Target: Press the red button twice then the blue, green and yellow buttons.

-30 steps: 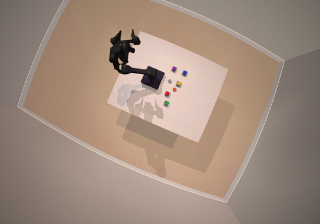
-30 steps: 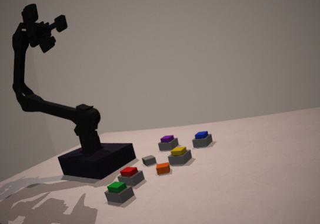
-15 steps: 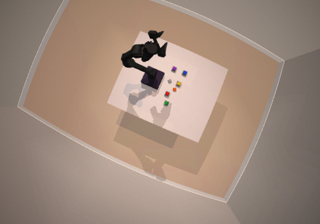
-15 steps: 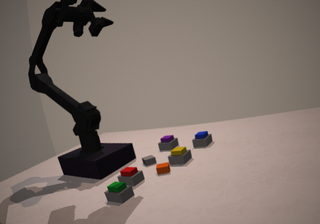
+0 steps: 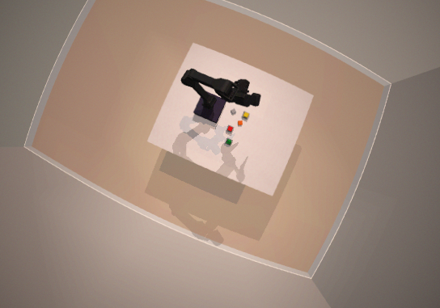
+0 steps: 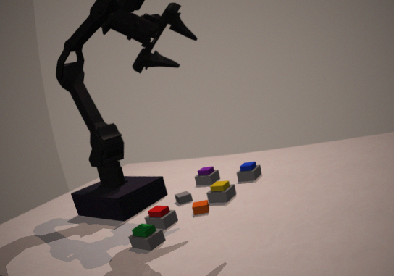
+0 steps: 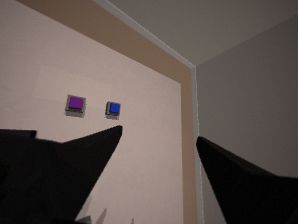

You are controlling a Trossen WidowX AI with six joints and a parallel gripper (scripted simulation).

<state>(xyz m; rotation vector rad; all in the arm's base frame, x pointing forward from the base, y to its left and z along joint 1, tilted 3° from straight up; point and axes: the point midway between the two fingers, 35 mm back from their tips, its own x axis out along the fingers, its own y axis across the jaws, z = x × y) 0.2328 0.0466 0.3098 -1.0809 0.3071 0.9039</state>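
Right now the red button is 5 cm behind my gripper tip, 19 cm to the right of it and 30 cm below it. Also, from my gripper tip: blue button: 5 cm ahead, 9 cm to the left, 30 cm below; then yellow button: 3 cm ahead, 5 cm to the right, 30 cm below; then purple button: 7 cm behind, 9 cm to the left, 30 cm below.
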